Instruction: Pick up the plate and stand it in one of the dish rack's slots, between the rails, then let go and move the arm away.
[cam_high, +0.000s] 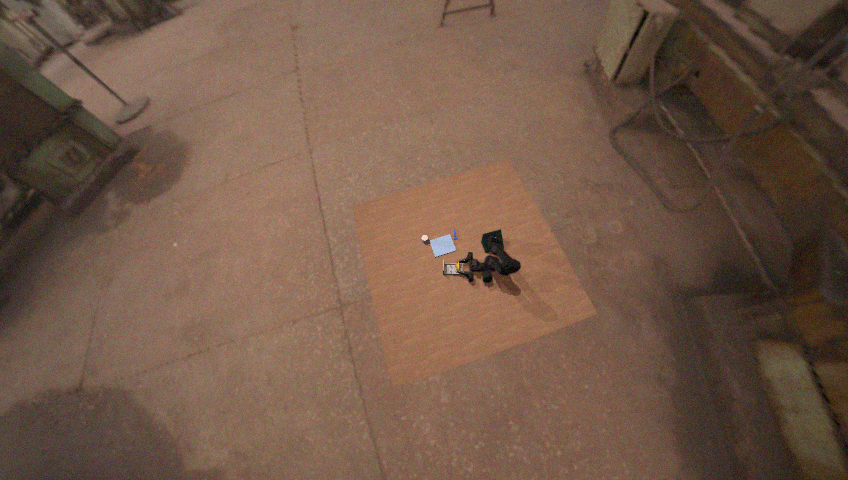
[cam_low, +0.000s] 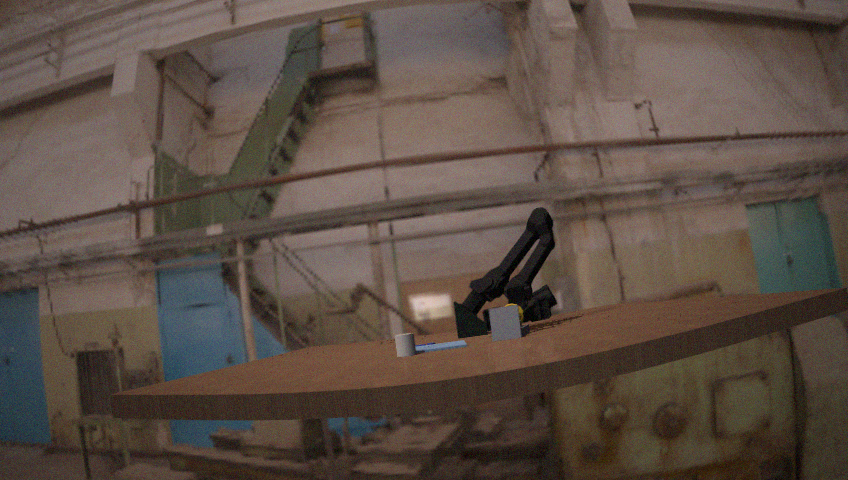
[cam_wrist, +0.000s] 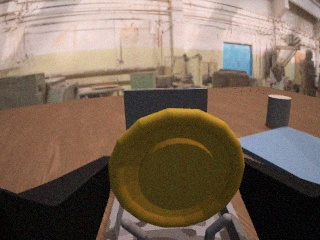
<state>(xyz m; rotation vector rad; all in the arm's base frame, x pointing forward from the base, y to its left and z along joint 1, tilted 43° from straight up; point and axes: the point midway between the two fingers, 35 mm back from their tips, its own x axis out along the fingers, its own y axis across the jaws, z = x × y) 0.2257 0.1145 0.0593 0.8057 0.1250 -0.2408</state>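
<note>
My gripper tip is now 2 cm short of the dish rack, 1 cm to the left of it and 3 cm above it. Also, from my gripper tip: light blue mat (5 cm ahead, 19 cm to the right, 5 cm below); then small blue object (5 cm behind, 24 cm to the right, 5 cm below); then yellow plate (1 cm behind).
</note>
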